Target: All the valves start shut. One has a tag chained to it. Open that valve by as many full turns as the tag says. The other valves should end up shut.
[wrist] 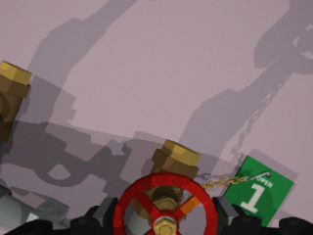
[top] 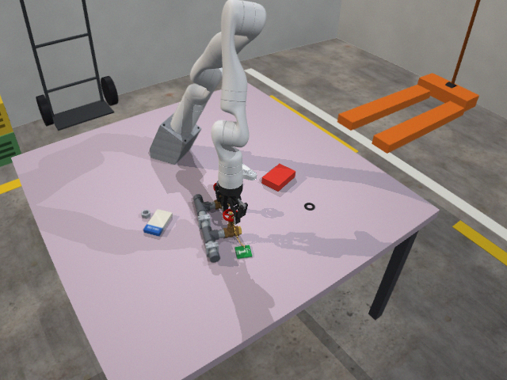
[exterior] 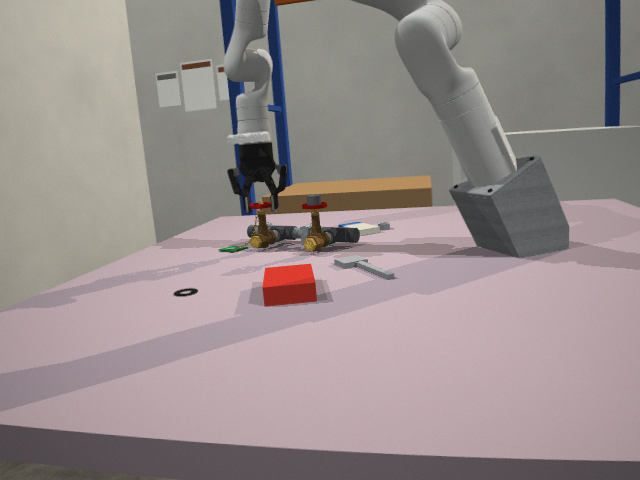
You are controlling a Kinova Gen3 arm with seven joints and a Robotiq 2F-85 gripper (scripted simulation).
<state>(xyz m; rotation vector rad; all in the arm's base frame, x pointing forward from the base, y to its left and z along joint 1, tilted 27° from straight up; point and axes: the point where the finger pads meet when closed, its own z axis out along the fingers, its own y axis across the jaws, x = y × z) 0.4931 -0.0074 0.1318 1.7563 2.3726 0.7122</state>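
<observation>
My gripper is now 80 mm short of the green tag, 20 mm to the right of it and 100 mm above it. The rest, counted from my hand: grey nut (200 mm behind, 260 mm to the right, 100 mm below); then grey hammer-shaped tool (290 mm behind, 120 mm to the left, 100 mm below); then blue box (150 mm behind, 220 mm to the right, 100 mm below).
</observation>
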